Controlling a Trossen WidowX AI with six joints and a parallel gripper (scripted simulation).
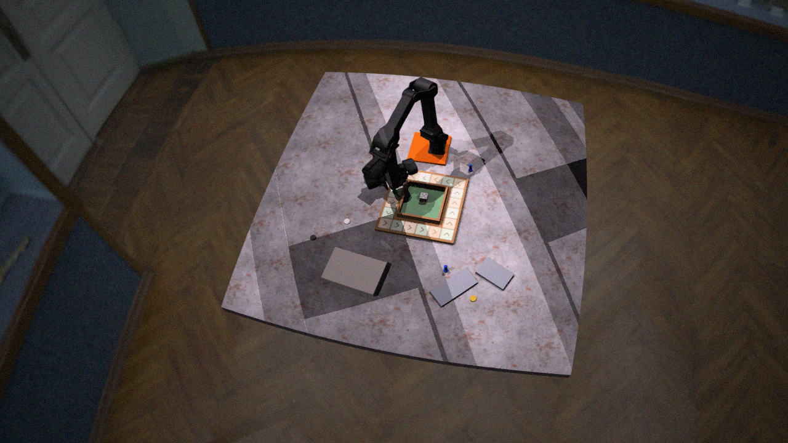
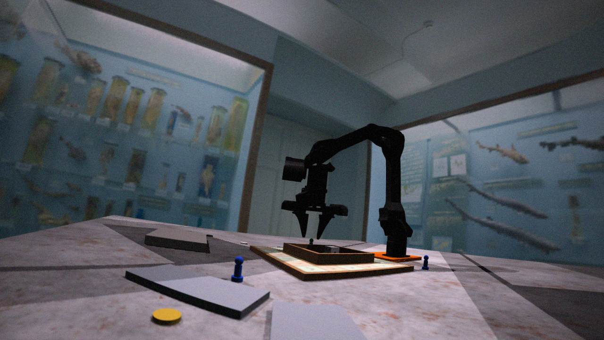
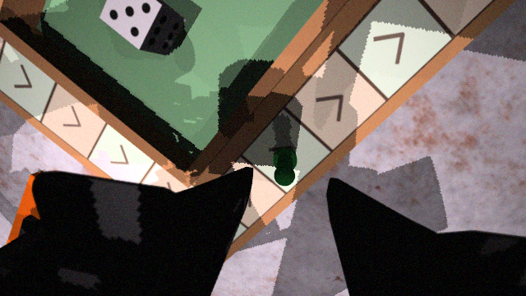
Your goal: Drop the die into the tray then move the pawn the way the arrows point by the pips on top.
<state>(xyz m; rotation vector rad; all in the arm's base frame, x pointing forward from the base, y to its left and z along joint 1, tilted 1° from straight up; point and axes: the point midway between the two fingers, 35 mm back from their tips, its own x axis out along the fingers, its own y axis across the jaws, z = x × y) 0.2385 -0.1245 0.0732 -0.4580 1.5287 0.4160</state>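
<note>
The green pawn lies 2 cm below my gripper tip. Also, from my gripper tip: white die (12 cm to the left, 2 cm below, 2 cm ahead); black disc (26 cm to the right, 23 cm ahead, 4 cm below); white disc (15 cm to the right, 14 cm ahead, 4 cm below).
</note>
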